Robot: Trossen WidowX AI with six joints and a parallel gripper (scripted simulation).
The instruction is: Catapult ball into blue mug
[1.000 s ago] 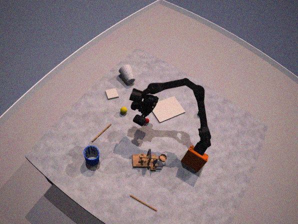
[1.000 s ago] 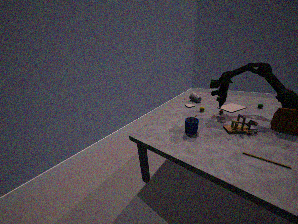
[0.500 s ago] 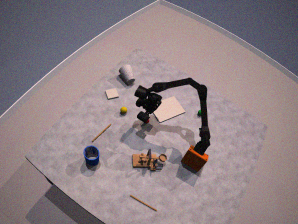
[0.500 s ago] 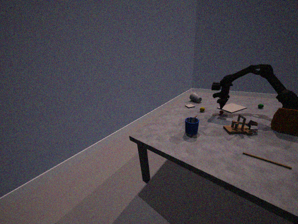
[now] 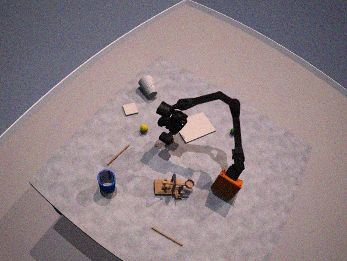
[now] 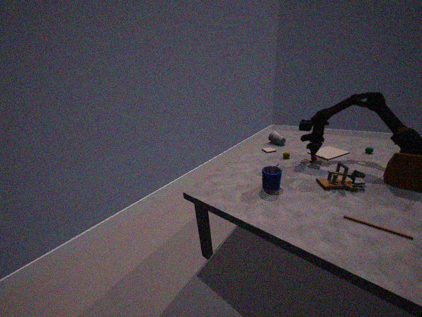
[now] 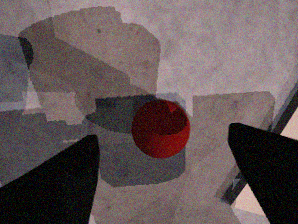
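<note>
Now: gripper tip 2 cm above the red ball. From my gripper tip the other things lie so: large flat tile 4 cm behind, 18 cm to the right, 3 cm below; then wooden catapult 21 cm behind, 20 cm to the left, 2 cm above; then yellow ball 15 cm ahead, 4 cm to the left, 1 cm below.
</note>
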